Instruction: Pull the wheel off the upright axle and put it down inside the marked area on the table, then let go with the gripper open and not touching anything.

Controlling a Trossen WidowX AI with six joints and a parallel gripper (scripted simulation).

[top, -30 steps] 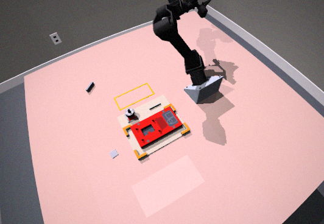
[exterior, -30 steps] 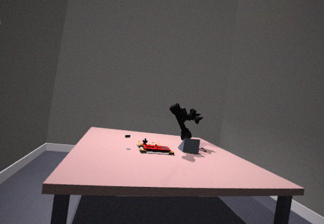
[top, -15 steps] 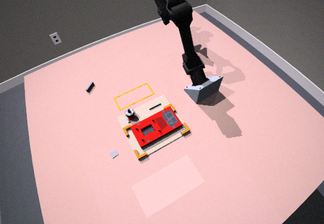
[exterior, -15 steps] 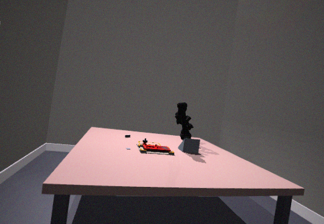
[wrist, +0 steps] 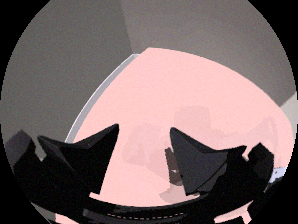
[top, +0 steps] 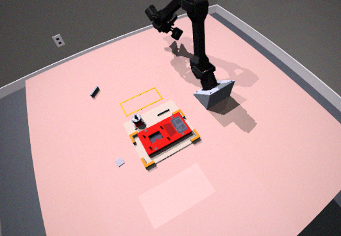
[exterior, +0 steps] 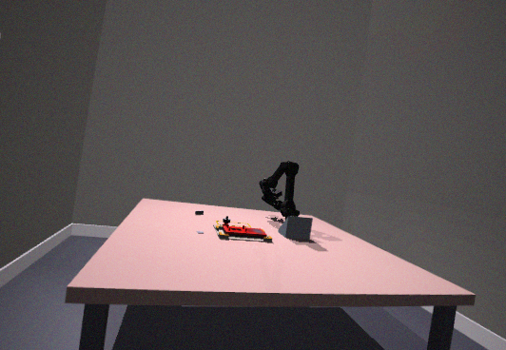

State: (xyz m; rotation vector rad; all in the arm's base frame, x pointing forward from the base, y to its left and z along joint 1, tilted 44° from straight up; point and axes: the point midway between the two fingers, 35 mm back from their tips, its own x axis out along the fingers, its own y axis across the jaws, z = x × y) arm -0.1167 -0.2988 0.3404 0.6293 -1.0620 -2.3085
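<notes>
My gripper tip is now 50 cm short of the black wheel, 38 cm to the right of it and 2 cm above it. Also, from my gripper tip: dark bar 58 cm ahead, 9 cm to the left, 5 cm below; dark axle 50 cm ahead, 38 cm to the left, 2 cm below; grey plate 65 cm ahead, 48 cm to the left, 6 cm below.
</notes>
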